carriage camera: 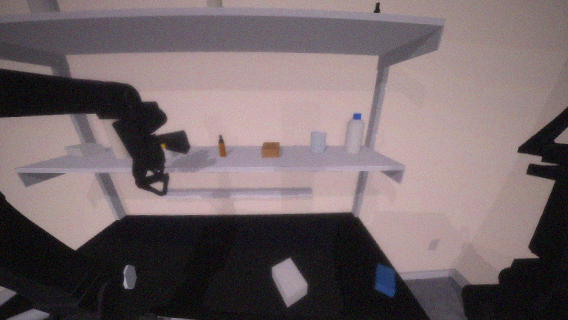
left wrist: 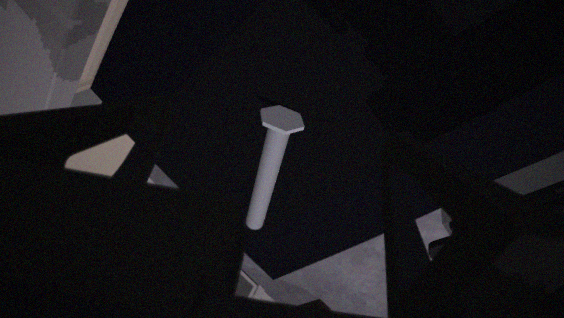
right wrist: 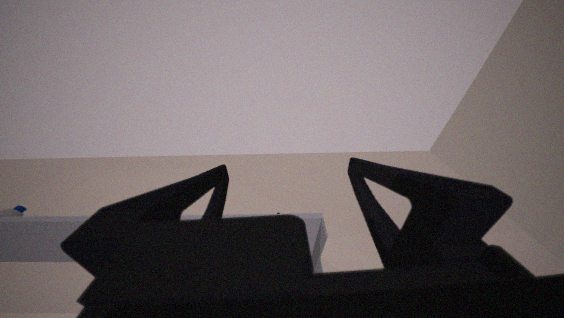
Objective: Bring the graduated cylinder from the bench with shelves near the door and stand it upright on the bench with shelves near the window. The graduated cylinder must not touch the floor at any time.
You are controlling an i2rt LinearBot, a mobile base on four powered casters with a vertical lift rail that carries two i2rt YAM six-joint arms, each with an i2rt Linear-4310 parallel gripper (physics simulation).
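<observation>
The graduated cylinder (carriage camera: 129, 276) (left wrist: 267, 175) is pale, with a hexagonal base, and lies on its side on the black bench (carriage camera: 240, 250) (left wrist: 330, 200). In the carriage view its base shows at lower left, and the tube is hidden behind the arm. My left gripper (carriage camera: 156, 186) (left wrist: 277, 125) is open and empty and points down from above the bench; in its wrist view the cylinder lies below, between the dark fingers. My right gripper (carriage camera: 524, 160) (right wrist: 288, 168) is open and empty, raised at the far right and pointing up.
The lower shelf (carriage camera: 295, 162) holds an amber bottle (carriage camera: 222, 147), a brown box (carriage camera: 270, 149), a pale blue beaker (carriage camera: 318, 142) and a blue-capped bottle (carriage camera: 354, 135). An upper shelf (carriage camera: 225, 37) hangs above. A white block (carriage camera: 290, 282) and a blue block (carriage camera: 385, 280) lie on the bench.
</observation>
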